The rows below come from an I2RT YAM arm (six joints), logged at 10 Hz.
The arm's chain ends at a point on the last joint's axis. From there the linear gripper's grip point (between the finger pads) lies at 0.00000 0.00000 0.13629 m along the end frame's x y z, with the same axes.
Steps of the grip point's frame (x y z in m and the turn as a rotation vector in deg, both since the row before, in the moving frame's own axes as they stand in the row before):
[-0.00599, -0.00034, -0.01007, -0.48, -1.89, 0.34]
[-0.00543, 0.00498, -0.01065, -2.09, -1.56, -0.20]
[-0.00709, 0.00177, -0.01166, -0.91, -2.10, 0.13]
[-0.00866, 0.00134, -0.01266, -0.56, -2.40, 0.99]
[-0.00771, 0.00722, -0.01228, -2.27, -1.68, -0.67]
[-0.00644, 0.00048, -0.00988, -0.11, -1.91, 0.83]
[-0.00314, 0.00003, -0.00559, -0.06, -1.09, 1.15]
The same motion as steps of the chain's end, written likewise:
[-0.00149, -0.00147, -0.00999, -0.48, -1.89, 0.34]
[-0.00173, 0.00000, -0.01051, -2.09, -1.56, -0.20]
[-0.00209, -0.00039, -0.01155, -0.91, -2.10, 0.13]
[-0.00294, 0.00006, -0.01253, -0.56, -2.40, 0.99]
[-0.00375, 0.00180, -0.01211, -2.27, -1.68, -0.67]
[-0.00190, 0.00025, -0.00980, -0.11, -1.91, 0.83]
[-0.00055, -0.00009, -0.00557, -0.06, -1.09, 1.15]

